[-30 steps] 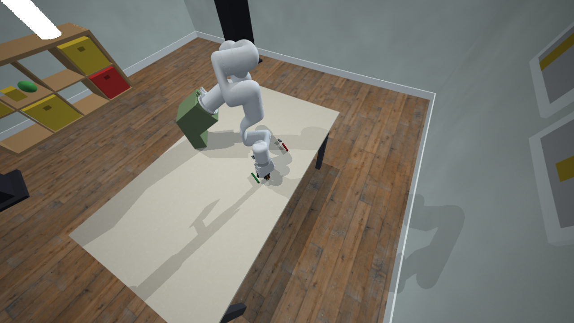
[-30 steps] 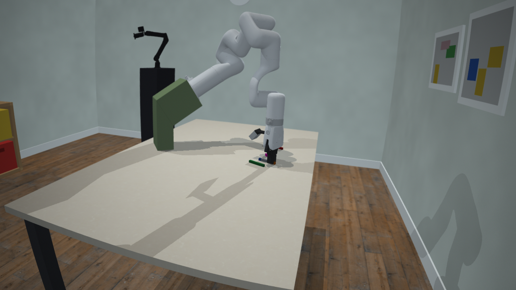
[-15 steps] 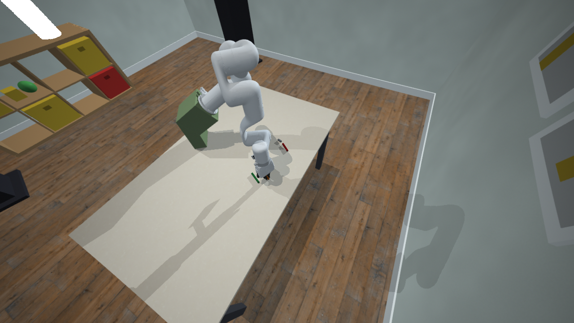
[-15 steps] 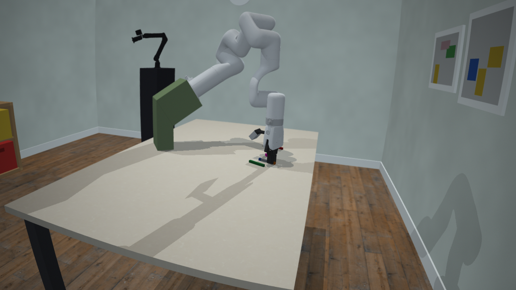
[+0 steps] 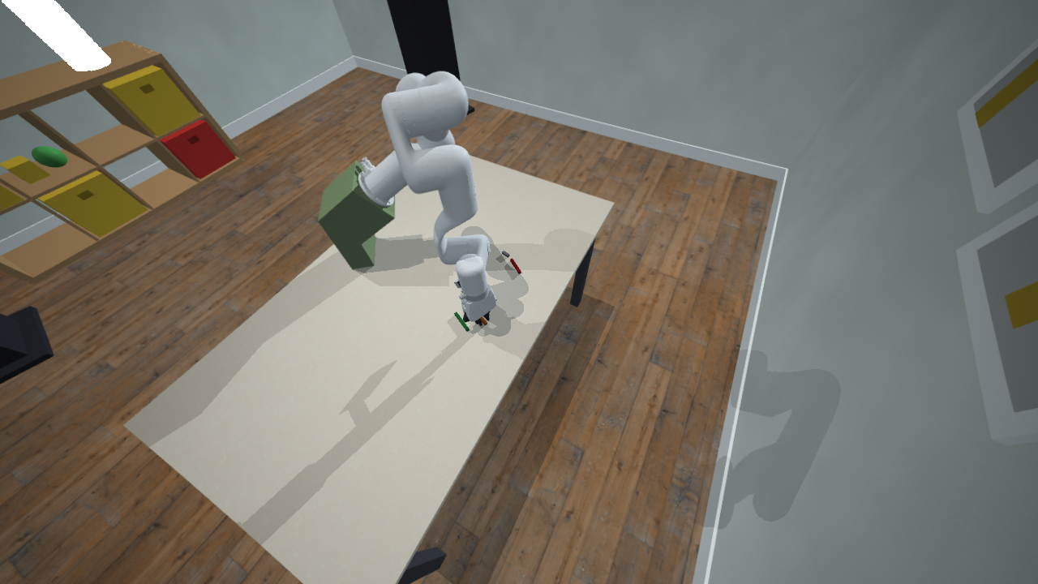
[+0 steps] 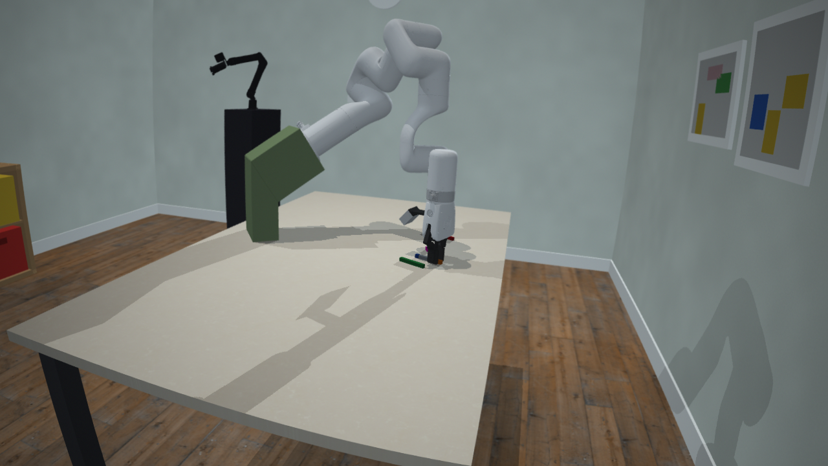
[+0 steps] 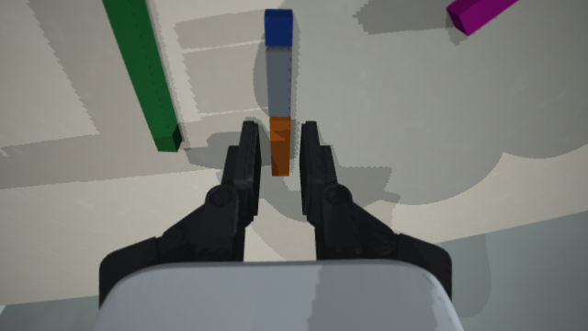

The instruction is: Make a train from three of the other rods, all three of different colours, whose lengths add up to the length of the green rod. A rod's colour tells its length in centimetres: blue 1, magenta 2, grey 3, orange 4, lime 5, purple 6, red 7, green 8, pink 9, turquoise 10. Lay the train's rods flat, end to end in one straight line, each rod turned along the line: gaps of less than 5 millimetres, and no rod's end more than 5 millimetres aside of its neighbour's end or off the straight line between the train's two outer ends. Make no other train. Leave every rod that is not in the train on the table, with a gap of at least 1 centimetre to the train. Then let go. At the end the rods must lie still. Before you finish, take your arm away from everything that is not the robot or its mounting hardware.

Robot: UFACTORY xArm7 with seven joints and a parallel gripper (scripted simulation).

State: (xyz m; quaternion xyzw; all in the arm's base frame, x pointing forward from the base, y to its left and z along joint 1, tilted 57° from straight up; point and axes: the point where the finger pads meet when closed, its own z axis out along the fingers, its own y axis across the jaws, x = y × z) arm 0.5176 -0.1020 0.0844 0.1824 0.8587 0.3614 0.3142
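My hand is 20 mm above the orange rod. Also, from my hand: magenta rod (80 mm to the left, 60 mm behind, 20 mm below); then green rod (50 mm to the right, 50 mm behind, 20 mm below); then blue rod (60 mm behind, 20 mm below, 10 mm to the left).
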